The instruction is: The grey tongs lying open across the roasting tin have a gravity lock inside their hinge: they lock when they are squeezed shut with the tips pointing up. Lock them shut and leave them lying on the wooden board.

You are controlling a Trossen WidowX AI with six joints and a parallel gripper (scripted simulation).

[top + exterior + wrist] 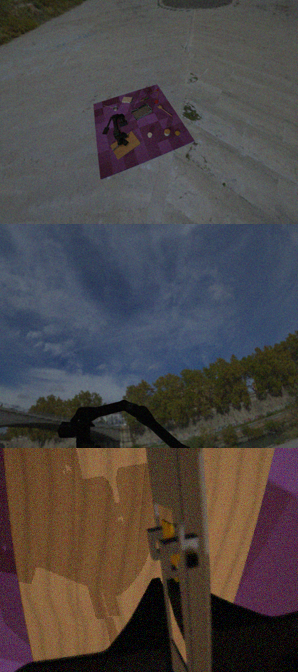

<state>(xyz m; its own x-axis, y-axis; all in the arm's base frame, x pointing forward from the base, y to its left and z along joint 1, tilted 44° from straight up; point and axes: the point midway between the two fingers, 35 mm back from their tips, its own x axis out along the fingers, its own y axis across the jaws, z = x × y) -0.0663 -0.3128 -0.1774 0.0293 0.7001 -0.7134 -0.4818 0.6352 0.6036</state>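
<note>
Now: the yellow piece 30 mm ahead of my gripper tip, 20 mm to the left of it and 40 mm above it. Also, from my gripper tip: black spatula: 190 mm behind, 410 mm to the left, 110 mm below; wooden board: 10 mm to the left, 110 mm below; roasting tin: 400 mm ahead, 430 mm to the left, 90 mm below.
</note>
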